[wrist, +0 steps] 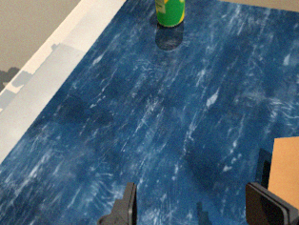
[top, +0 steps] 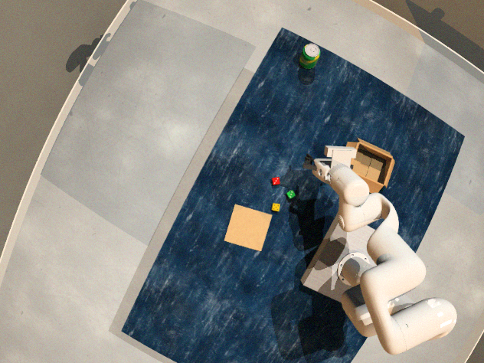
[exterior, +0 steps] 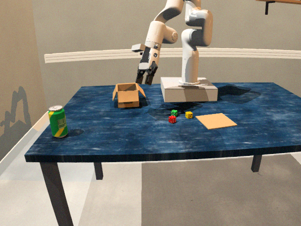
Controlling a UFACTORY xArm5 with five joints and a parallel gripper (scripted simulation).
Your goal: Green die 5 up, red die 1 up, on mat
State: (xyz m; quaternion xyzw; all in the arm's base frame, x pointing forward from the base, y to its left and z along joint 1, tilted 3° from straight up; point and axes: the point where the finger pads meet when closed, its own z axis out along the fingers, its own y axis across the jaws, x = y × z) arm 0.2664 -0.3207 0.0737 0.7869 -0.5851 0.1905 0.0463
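My hand is 4 cm short of the green die, 13 cm to the right of it and 15 cm above it. From my hand the other things lie so: red die: 11 cm ahead, 11 cm to the left, 15 cm below; cardboard box: 20 cm behind, 6 cm to the right, 12 cm below; yellow die: 8 cm ahead, 20 cm to the left, 15 cm below.
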